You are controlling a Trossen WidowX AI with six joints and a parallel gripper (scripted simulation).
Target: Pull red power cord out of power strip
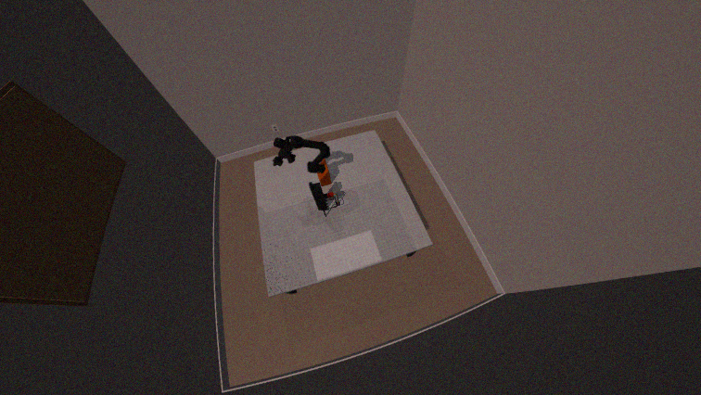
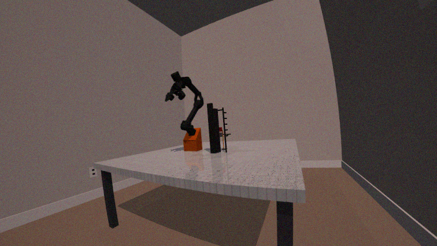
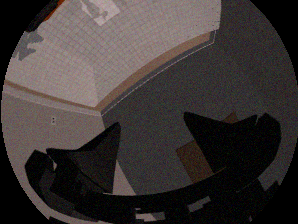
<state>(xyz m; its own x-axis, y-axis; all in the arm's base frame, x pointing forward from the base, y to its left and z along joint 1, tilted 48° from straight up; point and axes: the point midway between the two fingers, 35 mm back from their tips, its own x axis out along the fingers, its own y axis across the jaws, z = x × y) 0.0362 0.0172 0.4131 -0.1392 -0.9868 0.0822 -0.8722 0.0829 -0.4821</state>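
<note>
My gripper tip is now 28 cm to the right of the red plug, 26 cm short of it and 25 cm above it.
</note>
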